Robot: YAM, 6 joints.
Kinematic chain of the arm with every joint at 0, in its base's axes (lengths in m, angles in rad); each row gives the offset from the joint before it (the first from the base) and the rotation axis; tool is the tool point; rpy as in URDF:
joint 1: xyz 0 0 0.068 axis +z
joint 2: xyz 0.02 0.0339 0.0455 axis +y
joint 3: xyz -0.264 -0.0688 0 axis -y
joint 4: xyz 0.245 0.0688 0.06 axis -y
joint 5: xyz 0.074 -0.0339 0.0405 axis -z
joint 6: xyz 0.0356 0 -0.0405 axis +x
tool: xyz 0 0 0 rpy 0 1.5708 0
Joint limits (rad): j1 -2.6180..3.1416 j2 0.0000..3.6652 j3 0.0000..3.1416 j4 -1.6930..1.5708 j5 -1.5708..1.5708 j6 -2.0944..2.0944
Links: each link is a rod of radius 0.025 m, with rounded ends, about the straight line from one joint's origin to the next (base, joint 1, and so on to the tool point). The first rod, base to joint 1, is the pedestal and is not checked.
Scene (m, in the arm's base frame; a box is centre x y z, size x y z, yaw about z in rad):
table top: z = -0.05
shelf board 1: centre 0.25 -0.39 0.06 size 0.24 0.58 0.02 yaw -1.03
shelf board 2: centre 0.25 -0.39 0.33 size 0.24 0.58 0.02 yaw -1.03
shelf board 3: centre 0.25 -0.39 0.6 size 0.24 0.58 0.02 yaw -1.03
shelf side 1: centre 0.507 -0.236 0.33 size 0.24 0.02 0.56 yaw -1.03
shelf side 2: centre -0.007 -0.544 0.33 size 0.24 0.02 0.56 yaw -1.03
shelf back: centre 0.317 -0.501 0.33 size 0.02 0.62 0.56 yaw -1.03
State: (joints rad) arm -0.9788 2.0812 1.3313 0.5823 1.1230 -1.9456
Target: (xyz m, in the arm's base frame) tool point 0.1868 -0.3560 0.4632
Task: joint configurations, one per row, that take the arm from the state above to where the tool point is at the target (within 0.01 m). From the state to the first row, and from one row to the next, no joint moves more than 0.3 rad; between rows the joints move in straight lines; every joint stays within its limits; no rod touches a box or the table.
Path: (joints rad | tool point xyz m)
1: -0.9618 1.8373 1.0659 0.5439 1.1887 -1.9456 | 0.1972 -0.3404 0.2207
2: -0.9449 1.5934 0.8006 0.5056 1.2544 -1.9456 | 0.1614 -0.2810 0.2209
3: -0.9279 1.3495 0.5352 0.4672 1.3201 -1.9456 | 0.1233 -0.2222 0.2059
4: -0.9476 1.2992 0.7496 0.5189 1.2891 -1.9456 | 0.1317 -0.2419 0.2884
5: -0.9673 1.2489 0.9640 0.5707 1.2582 -1.9456 | 0.1253 -0.2415 0.3766
6: -0.9870 1.1985 1.1784 0.6224 1.2273 -1.9456 | 0.1049 -0.2195 0.4632
7: -0.9981 1.4922 1.4458 0.6380 1.1562 -1.9456 | 0.1461 -0.2867 0.4745
8: -1.0092 1.7858 1.7131 0.6536 1.0851 -1.9456 | 0.1868 -0.3560 0.4632

